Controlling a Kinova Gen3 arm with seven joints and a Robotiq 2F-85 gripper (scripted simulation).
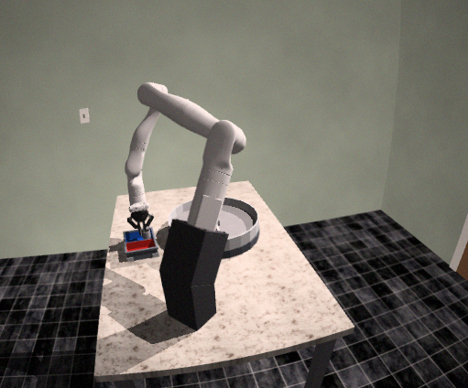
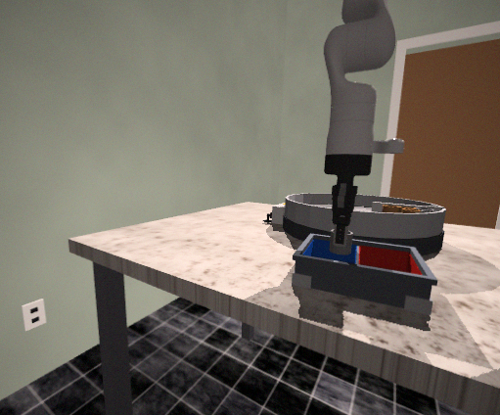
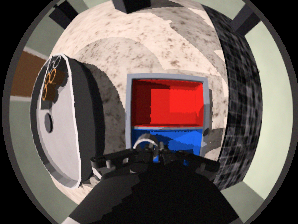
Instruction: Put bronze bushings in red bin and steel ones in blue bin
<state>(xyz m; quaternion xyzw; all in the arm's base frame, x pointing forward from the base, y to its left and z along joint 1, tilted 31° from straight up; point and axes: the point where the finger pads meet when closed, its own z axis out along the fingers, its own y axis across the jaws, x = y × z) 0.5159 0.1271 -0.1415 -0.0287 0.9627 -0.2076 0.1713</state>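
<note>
Now: hand 30 mm past the bin tray, 20 mm to the right of it and 40 mm above it. The rest, counted from my hand: turntable: 20 mm behind, 330 mm to the right, 20 mm below.
</note>
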